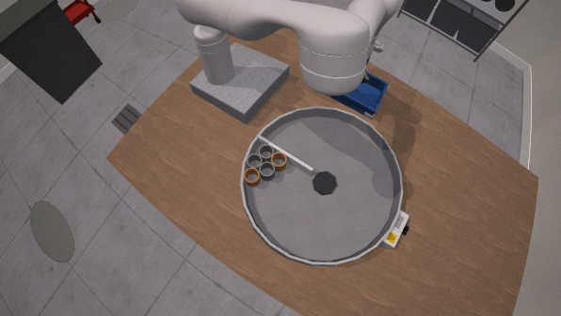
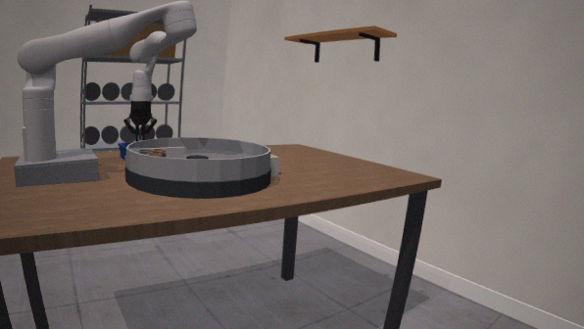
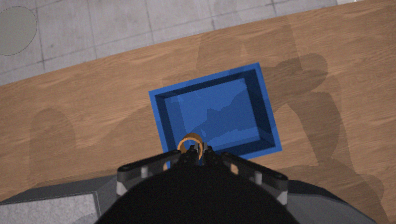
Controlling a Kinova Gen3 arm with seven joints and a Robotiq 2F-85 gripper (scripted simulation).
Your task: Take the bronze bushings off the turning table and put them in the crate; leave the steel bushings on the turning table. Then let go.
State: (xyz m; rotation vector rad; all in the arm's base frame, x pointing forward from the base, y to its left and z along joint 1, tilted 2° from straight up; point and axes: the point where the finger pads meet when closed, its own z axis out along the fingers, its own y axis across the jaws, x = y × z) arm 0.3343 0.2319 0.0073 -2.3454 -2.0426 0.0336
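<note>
The blue crate lies 3 cm ahead of my hand, 4 cm to the left of it and 5 cm below it. Also, from my hand: grey turning table (13 cm ahead, 31 cm to the right, 2 cm below).
</note>
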